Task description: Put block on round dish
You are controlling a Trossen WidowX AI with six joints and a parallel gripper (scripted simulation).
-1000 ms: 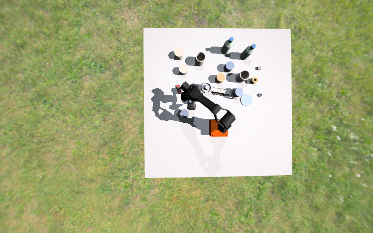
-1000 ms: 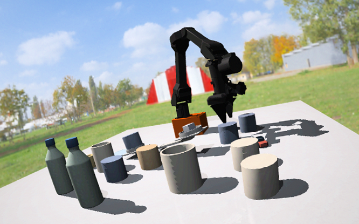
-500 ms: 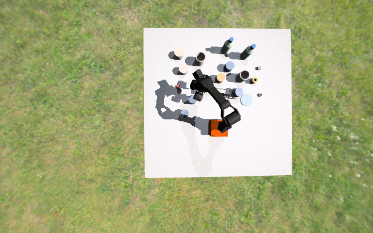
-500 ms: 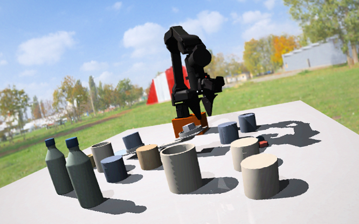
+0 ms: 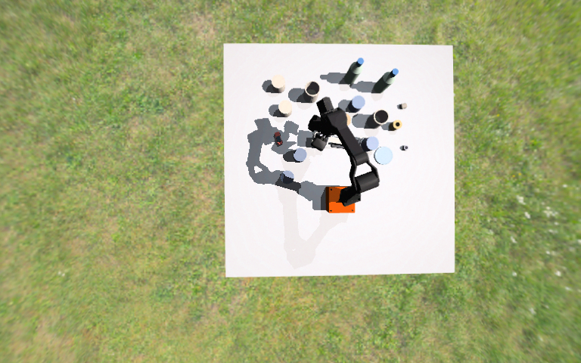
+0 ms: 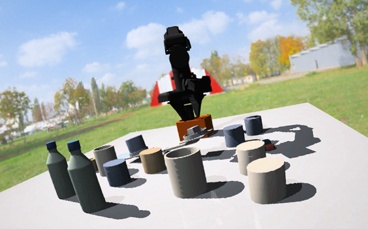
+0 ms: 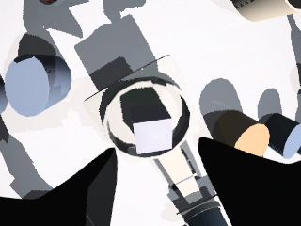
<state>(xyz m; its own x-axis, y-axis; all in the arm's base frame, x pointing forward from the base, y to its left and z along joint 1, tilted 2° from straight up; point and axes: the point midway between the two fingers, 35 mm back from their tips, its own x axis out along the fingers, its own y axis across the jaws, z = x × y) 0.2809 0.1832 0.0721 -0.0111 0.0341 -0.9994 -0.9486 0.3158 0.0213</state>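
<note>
The grey block lies 40 mm below my gripper tip. From my gripper tip the other things lie so: red toy car: 220 mm to the left, 110 mm below, 40 mm behind; dark blue cup: 280 mm to the right, 70 mm below, 20 mm ahead; pale blue round dish: 370 mm to the right, 120 mm below, 10 mm behind.
</note>
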